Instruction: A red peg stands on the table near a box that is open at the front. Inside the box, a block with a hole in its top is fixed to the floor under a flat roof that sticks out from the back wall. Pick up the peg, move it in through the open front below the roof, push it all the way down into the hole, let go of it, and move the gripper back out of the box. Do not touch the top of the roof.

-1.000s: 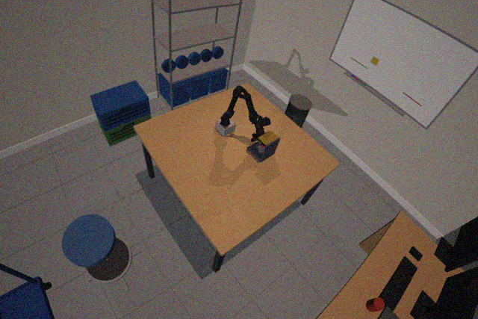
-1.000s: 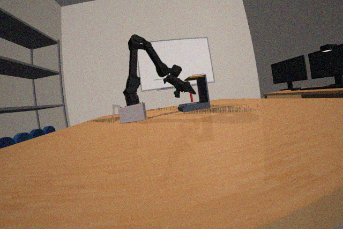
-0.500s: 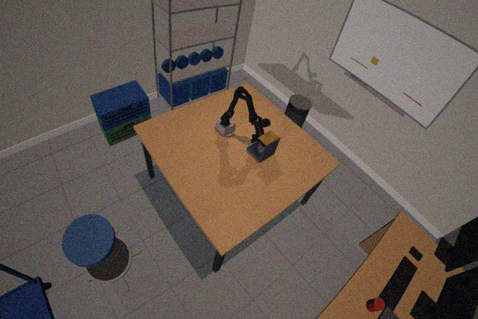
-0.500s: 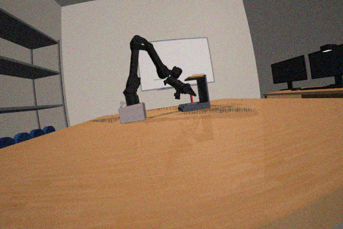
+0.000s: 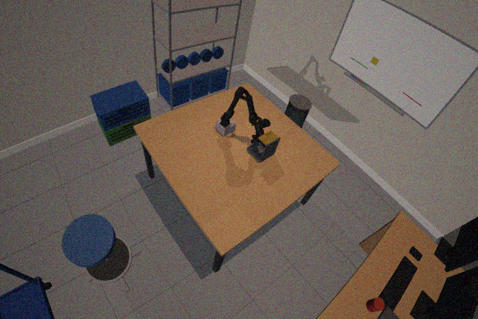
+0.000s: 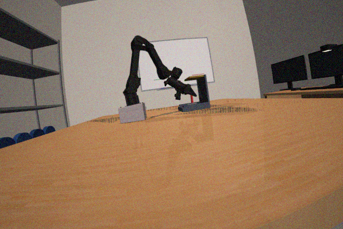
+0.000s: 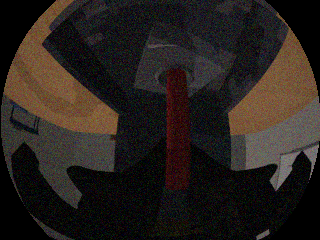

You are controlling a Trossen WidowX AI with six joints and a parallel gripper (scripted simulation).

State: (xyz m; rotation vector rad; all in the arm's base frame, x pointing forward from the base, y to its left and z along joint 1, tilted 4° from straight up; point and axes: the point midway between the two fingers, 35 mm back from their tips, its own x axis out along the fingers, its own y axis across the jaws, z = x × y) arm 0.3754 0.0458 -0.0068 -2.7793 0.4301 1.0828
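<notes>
My gripper tip is 3 cm past the red peg, 1 cm to the right of it and 1 cm above it. From my gripper tip the other things lie so: yellow roof: 12 cm above; box back wall: 5 cm ahead, 1 cm to the right, 3 cm above.
</notes>
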